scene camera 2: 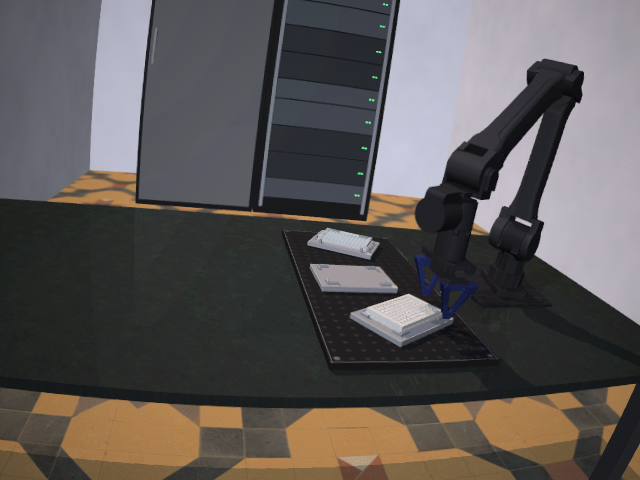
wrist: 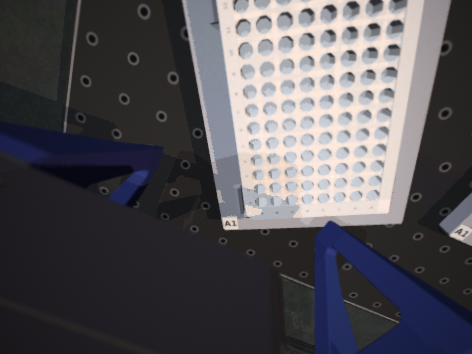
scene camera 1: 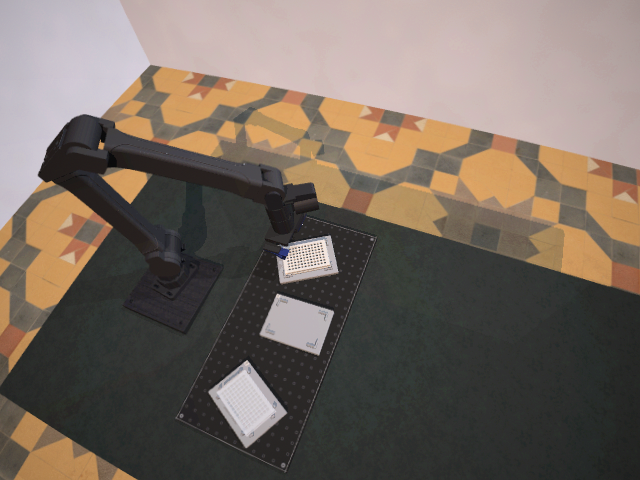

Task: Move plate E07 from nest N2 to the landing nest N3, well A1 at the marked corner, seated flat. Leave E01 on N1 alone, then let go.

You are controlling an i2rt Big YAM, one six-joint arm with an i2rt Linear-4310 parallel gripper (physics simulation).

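A cream 96-well plate (scene camera 1: 307, 256) (scene camera 2: 404, 311) (wrist: 315, 105) rests on a pale nest (scene camera 1: 333, 269) (scene camera 2: 361, 317) (wrist: 412, 125); its code is not readable. The nest's A1 tag shows beside the plate's row-1 end in the wrist view. A white plate (scene camera 1: 247, 403) (scene camera 2: 345, 239) sits on the nest (scene camera 1: 279, 412) at the other end of the board. The middle nest (scene camera 1: 295, 324) (scene camera 2: 356, 279) (wrist: 462, 212) is bare. My gripper (scene camera 1: 279, 251) (scene camera 2: 436, 304) (wrist: 244, 195) is open and empty above the cream plate's A1 corner, with its fingertips off the plate.
The three nests stand on a black perforated board (scene camera 1: 227, 356) (scene camera 2: 356, 356) (wrist: 115, 65) on a dark green table (scene camera 1: 439, 361) (scene camera 2: 155, 310). The arm's base (scene camera 1: 173, 299) (scene camera 2: 516, 289) stands beside the board. A server rack (scene camera 2: 262, 129) stands behind the table.
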